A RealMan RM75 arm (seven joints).
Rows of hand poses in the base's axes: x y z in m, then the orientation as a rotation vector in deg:
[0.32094 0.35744 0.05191 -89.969 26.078 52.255]
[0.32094 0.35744 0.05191 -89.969 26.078 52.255]
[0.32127 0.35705 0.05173 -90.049 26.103 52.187]
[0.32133 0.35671 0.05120 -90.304 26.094 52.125]
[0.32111 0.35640 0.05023 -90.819 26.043 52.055]
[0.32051 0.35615 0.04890 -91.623 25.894 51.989]
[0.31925 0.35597 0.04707 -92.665 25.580 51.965]
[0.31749 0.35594 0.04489 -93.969 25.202 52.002]
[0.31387 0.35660 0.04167 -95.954 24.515 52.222]
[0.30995 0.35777 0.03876 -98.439 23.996 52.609]
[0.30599 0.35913 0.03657 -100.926 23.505 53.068]
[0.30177 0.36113 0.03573 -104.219 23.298 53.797]
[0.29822 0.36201 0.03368 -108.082 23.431 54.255]
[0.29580 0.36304 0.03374 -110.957 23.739 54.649]
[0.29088 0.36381 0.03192 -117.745 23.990 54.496]
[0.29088 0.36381 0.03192 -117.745 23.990 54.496]
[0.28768 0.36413 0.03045 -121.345 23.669 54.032]
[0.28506 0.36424 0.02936 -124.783 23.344 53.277]
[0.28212 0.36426 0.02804 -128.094 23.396 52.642]
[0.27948 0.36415 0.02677 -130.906 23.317 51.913]
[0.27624 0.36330 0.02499 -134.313 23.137 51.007]
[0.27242 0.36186 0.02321 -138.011 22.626 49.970]
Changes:
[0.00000 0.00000 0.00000 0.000 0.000 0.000]
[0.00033 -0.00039 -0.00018 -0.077 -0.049 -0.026]
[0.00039 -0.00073 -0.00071 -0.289 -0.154 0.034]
[0.00017 -0.00104 -0.00168 -0.705 -0.347 0.207]
[-0.00043 -0.00129 -0.00301 -1.326 -0.658 0.541]
[-0.00169 -0.00147 -0.00484 -2.082 -1.083 1.076]
[-0.00345 -0.00150 -0.00702 -3.038 -1.560 1.780]
[-0.00707 -0.00084 -0.01024 -4.456 -2.230 3.011]
[-0.01099 0.00033 -0.01315 -6.385 -2.802 4.444]
[-0.01495 0.00169 -0.01534 -8.335 -3.298 5.905]
[-0.01917 0.00369 -0.01618 -11.109 -3.623 7.683]
[-0.02272 0.00457 -0.01823 -14.509 -4.028 9.340]
[-0.02514 0.00560 -0.01817 -17.124 -4.170 10.504]
[-0.03006 0.00637 -0.01999 -23.085 -5.342 12.880]
[-0.03006 0.00637 -0.01999 -23.085 -5.342 12.880]
[-0.03326 0.00669 -0.02146 -26.069 -6.377 14.163]
[-0.03588 0.00680 -0.02255 -28.917 -7.526 15.234]
[-0.03882 0.00682 -0.02387 -31.808 -8.361 16.154]
[-0.04146 0.00671 -0.02514 -34.221 -9.219 16.902]
[-0.04470 0.00586 -0.02692 -37.123 -10.280 17.855]
[-0.04852 0.00442 -0.02870 -40.171 -11.572 19.030]

